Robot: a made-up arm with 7 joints.
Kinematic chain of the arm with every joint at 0, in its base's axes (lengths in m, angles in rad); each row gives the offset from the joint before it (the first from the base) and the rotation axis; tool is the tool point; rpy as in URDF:
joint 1: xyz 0 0 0.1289 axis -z
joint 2: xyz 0 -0.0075 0.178 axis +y
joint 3: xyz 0 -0.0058 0.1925 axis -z
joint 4: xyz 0 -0.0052 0.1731 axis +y
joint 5: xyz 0 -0.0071 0.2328 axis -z
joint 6: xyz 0 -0.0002 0.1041 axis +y
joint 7: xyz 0 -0.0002 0.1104 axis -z
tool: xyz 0 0 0 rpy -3.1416 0 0
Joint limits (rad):
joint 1: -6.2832..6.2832
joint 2: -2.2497..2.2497
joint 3: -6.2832..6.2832
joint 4: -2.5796..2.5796
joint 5: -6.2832..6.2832
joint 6: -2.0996..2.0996
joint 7: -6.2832..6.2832
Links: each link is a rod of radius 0.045 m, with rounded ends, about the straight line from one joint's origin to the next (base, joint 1, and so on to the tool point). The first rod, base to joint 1, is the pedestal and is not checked.
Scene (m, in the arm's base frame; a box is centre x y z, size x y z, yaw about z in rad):
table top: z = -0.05
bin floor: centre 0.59 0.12 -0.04 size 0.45 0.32 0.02 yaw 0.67
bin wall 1: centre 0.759 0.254 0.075 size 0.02 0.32 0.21 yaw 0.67
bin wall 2: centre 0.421 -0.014 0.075 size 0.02 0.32 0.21 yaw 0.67
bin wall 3: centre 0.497 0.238 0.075 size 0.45 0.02 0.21 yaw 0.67
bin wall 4: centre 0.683 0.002 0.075 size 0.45 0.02 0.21 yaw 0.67
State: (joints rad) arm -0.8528 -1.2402 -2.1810 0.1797 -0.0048 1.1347 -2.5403
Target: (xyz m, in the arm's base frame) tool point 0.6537 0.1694 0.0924
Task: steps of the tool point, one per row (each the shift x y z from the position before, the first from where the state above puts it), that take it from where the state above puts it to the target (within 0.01 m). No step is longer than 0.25 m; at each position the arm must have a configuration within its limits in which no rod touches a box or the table.
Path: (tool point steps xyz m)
1: 0.1524 -0.1400 -0.0222
2: 0.1884 -0.0910 -0.0219
3: 0.2087 -0.0322 -0.0212
4: 0.2104 0.0315 -0.0198
5: 0.1923 0.0937 -0.0181
6: 0.1551 0.1480 -0.0160
7: 0.1026 0.1885 -0.0137
8: 0.0394 0.2106 -0.0111
9: -0.0278 0.2118 -0.0083
10: 0.0084 0.0022 -0.1079
11: -0.0084 -0.0022 -0.1086

